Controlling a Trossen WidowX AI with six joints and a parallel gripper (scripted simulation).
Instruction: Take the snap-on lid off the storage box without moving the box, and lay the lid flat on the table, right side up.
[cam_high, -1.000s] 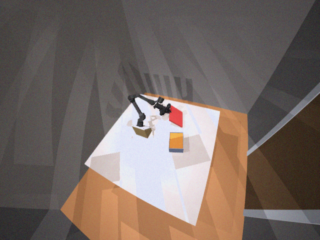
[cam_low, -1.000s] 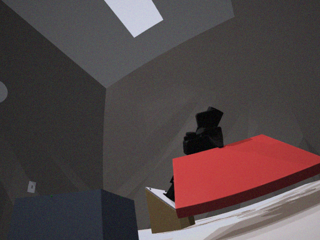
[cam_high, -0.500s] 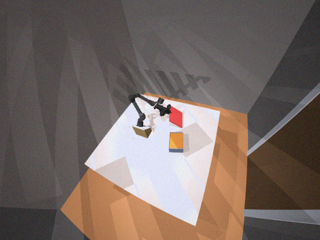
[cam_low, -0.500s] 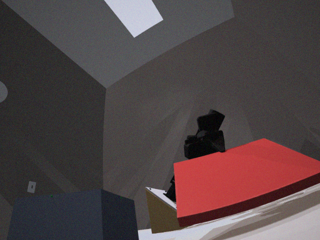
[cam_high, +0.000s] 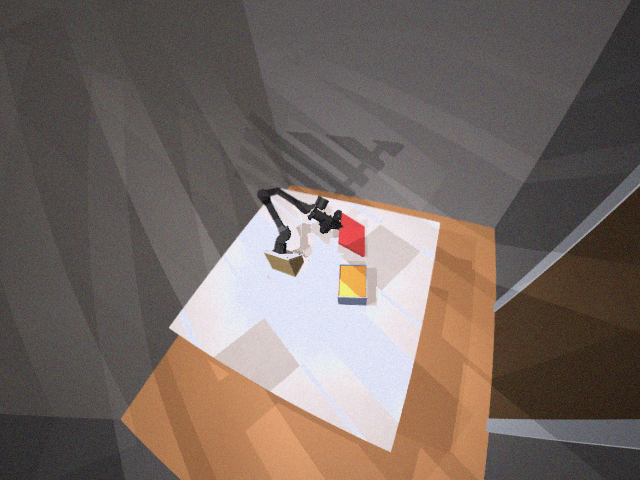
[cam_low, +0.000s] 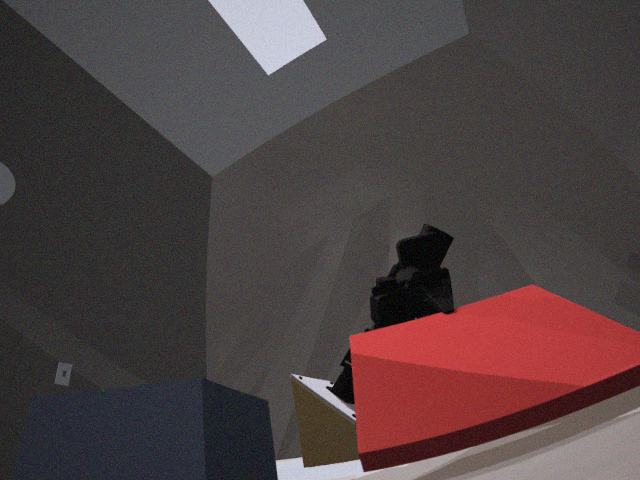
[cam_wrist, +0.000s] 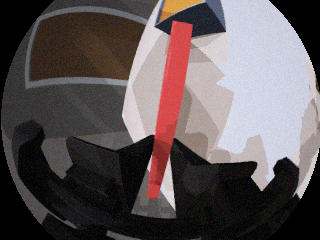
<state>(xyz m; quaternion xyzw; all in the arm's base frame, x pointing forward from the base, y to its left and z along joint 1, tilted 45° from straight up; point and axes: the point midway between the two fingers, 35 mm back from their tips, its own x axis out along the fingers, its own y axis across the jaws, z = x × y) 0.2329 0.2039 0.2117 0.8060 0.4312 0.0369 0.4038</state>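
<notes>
My gripper tip is now 6 cm short of the red lid, 5 cm above it and 2 cm to the right of it. From my gripper tip the other things lie so: storage box 27 cm to the right, 20 cm ahead, 9 cm below.
</notes>
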